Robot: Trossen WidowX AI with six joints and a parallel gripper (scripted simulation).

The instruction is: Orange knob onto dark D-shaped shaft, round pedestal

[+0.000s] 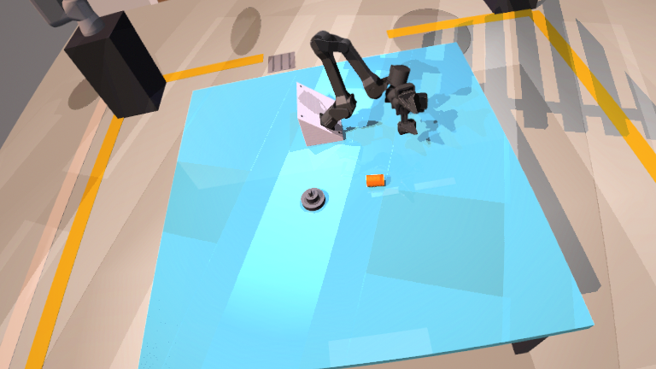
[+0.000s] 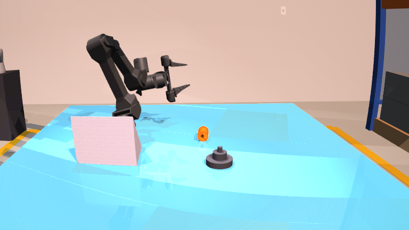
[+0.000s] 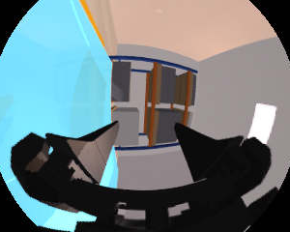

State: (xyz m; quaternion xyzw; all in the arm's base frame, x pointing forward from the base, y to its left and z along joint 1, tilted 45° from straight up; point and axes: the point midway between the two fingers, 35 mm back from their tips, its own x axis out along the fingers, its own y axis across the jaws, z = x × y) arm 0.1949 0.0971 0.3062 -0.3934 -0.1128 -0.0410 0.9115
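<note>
My gripper tip is 5 cm short of the orange knob, 15 cm to the left of it and 20 cm above it. Also, from my gripper tip: dark round pedestal 7 cm ahead, 38 cm to the right, 19 cm below.
</note>
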